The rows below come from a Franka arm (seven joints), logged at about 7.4 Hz.
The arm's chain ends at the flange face. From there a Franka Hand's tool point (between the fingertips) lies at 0.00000 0.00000 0.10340 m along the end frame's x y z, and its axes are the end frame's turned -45 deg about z.
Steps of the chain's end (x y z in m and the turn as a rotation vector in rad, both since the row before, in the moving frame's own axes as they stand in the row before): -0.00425, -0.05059, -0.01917, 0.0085, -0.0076, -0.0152; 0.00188, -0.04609, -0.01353, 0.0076, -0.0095, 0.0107; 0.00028, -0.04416, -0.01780, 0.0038, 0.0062, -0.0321
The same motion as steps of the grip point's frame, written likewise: 0.03282, -0.03996, -0.01918, 0.0114, 0.0006, -0.0152; 0.03379, -0.03251, -0.01354, 0.0121, -0.0013, 0.0107; 0.03216, -0.03086, -0.01780, -0.0017, 0.0071, -0.0321
